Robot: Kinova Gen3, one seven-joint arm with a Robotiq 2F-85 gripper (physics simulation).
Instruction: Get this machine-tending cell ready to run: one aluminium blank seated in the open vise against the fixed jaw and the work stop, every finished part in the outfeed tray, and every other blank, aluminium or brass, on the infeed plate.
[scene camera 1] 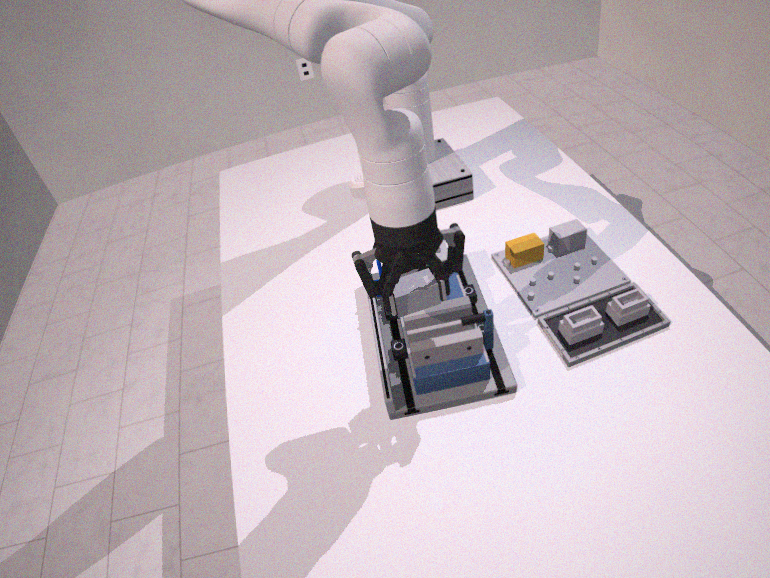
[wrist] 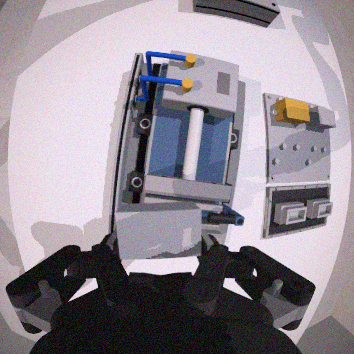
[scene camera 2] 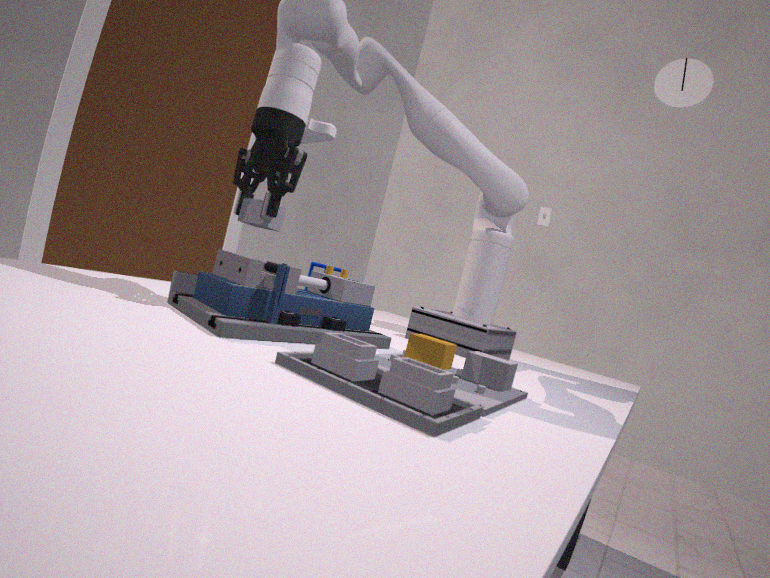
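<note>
My gripper is shut on a grey aluminium blank, held in the air above the vise. The jaws stand apart; the fixed jaw is at the front, partly hidden in the wrist view by the blank. The work stop is at the vise's side. A brass blank and an aluminium blank stand on the infeed plate. Two finished parts sit in the outfeed tray.
Blue hoses with yellow fittings rise over the vise's rear block. The robot's base stands behind the vise. The infeed plate and outfeed tray adjoin each other beside the vise, on the work-stop side.
</note>
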